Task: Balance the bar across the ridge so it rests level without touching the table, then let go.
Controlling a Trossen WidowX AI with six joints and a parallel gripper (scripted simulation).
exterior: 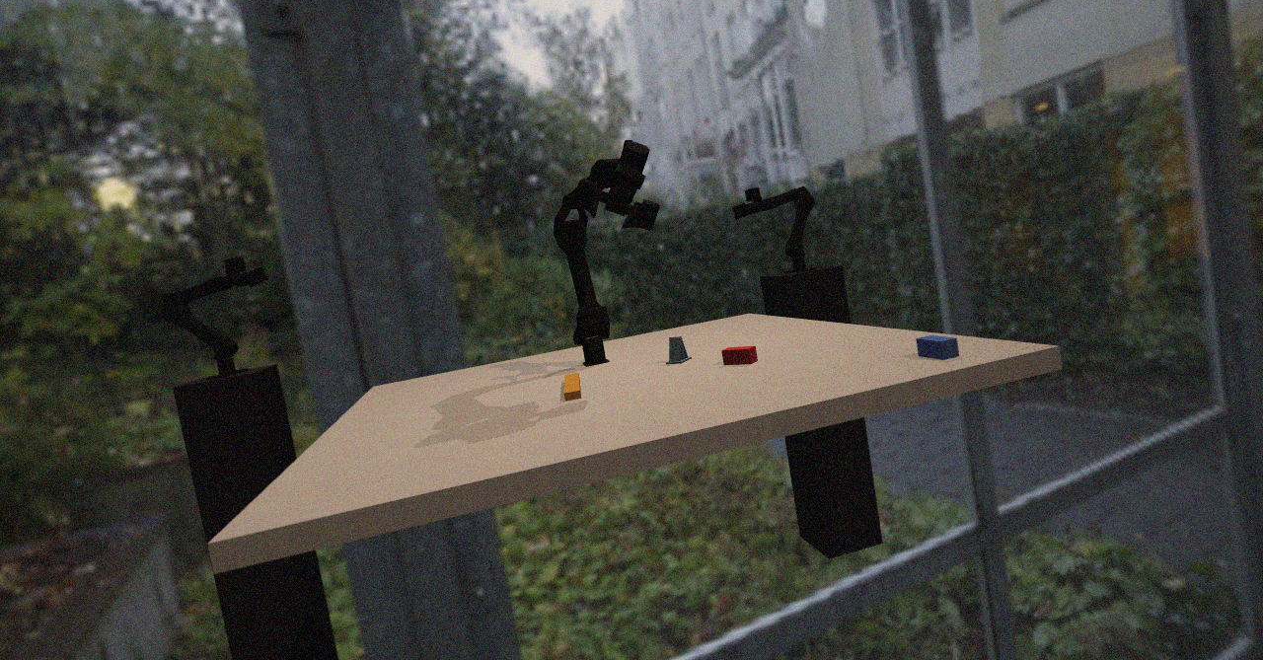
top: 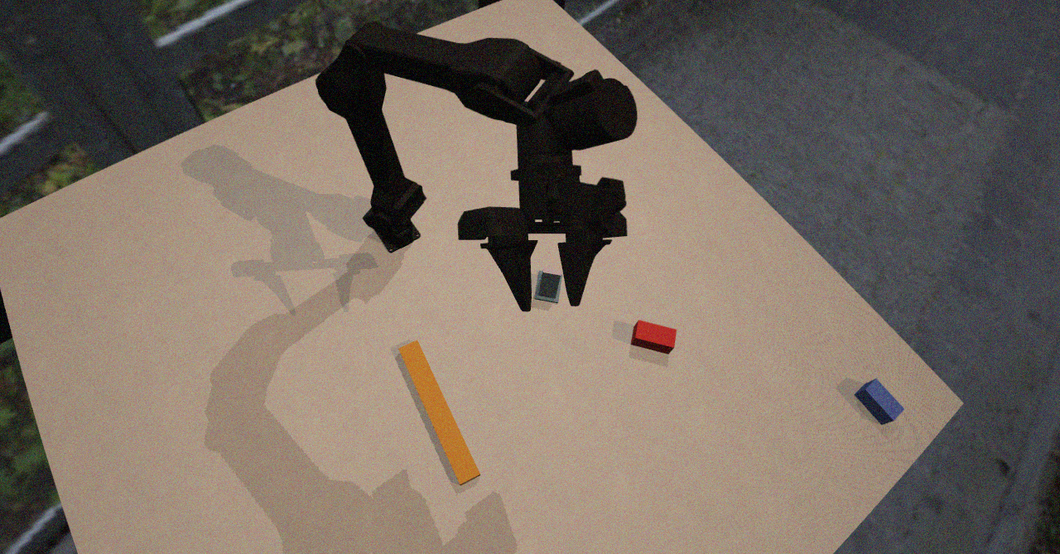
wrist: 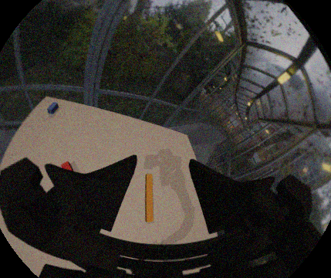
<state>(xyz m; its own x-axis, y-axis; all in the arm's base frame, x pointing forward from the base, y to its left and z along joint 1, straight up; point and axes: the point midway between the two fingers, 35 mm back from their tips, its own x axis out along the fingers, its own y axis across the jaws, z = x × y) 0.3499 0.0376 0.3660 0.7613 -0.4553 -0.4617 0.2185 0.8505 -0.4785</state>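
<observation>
My gripper tip is now 60 mm past the orange bar, 130 mm to the left of it and 340 mm above it. Also, from my gripper tip: blue block (360 mm ahead, 480 mm to the left, 330 mm below); then red block (50 mm ahead, 230 mm to the left, 330 mm below).
</observation>
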